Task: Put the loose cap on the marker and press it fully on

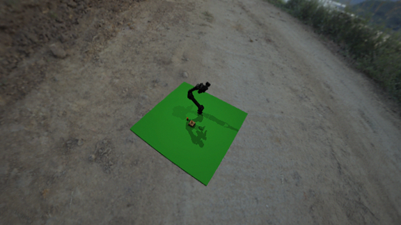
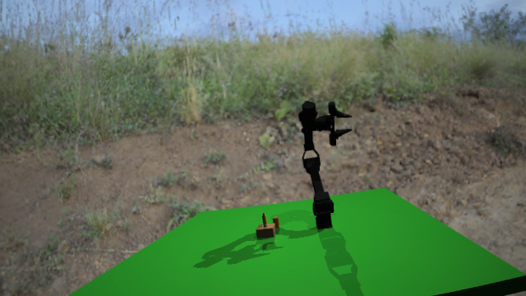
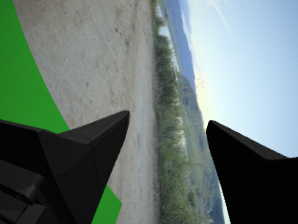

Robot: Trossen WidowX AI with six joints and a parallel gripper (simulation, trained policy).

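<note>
My gripper tip is 41 cm short of the orange cap, 7 cm to the left of it and 41 cm above it. The rest, counted from my gripper tip: brown holder block 44 cm ahead, 4 cm to the left, 41 cm below.
</note>
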